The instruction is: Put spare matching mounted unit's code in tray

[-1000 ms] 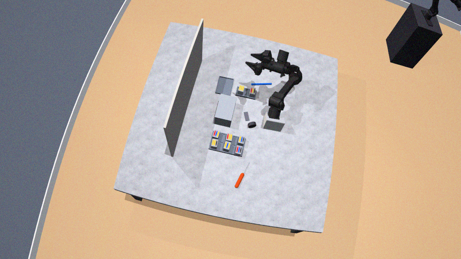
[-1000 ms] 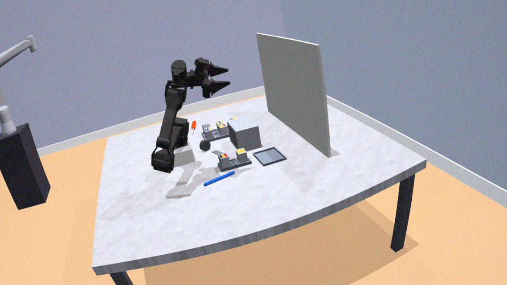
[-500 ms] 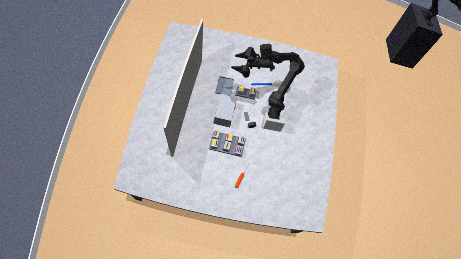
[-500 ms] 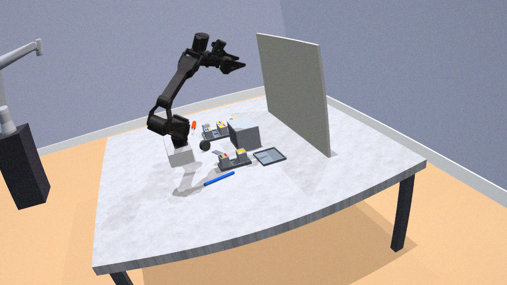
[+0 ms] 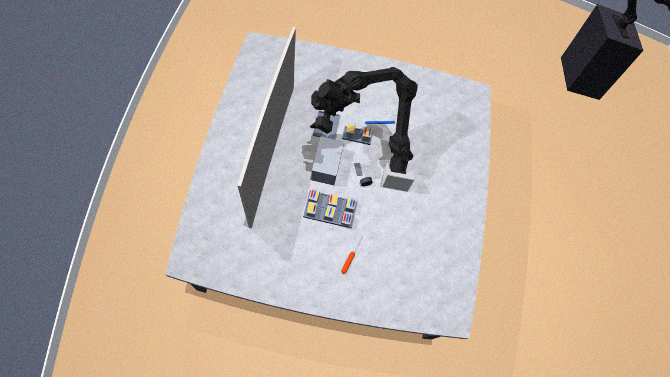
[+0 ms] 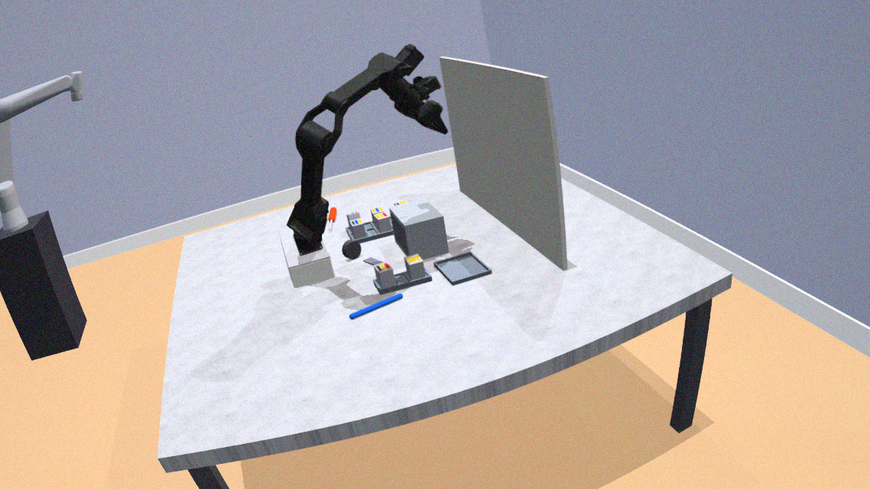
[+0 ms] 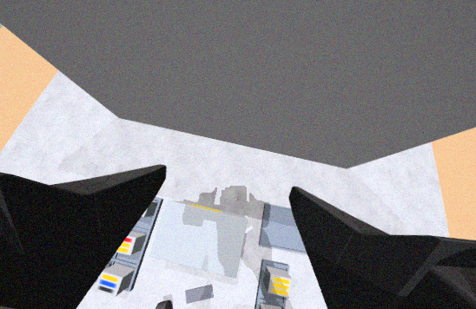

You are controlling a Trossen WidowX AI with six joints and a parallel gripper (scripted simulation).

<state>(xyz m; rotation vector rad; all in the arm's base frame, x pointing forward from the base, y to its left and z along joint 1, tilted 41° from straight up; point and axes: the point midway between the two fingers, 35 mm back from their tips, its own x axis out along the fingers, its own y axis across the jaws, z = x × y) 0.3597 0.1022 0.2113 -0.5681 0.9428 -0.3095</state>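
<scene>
Now: gripper tip 16 cm past the grey spare, 13 cm to the left of it and 27 cm above it. Round my gripper tip: tall grey panel: 16 cm ahead, 2 cm to the left, 8 cm below; then grey mounted unit: 8 cm behind, 5 cm to the left, 26 cm below; then grey tray: 5 cm behind, 15 cm to the right, 30 cm below.
</scene>
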